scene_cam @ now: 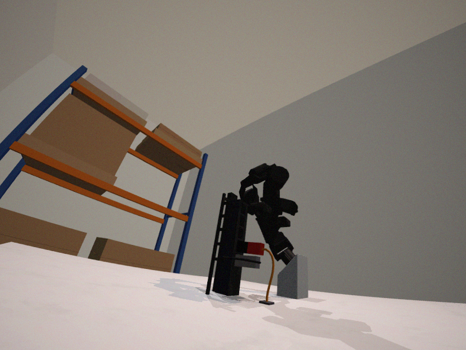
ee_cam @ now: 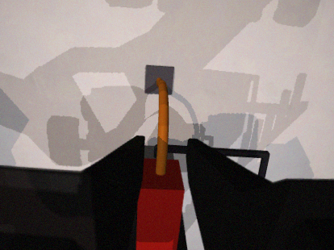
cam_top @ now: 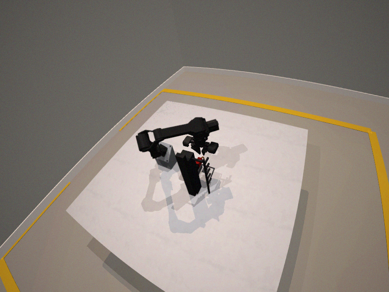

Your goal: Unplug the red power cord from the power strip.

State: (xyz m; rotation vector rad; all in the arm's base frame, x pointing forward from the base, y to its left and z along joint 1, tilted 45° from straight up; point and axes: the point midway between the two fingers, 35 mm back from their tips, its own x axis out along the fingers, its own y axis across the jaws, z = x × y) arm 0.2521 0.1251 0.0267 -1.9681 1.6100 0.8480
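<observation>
Right now the red plug is 6 cm to the right of my gripper tip and 1 cm ahead of it. Round my gripper tip: anchor cleat (15 cm below).
</observation>
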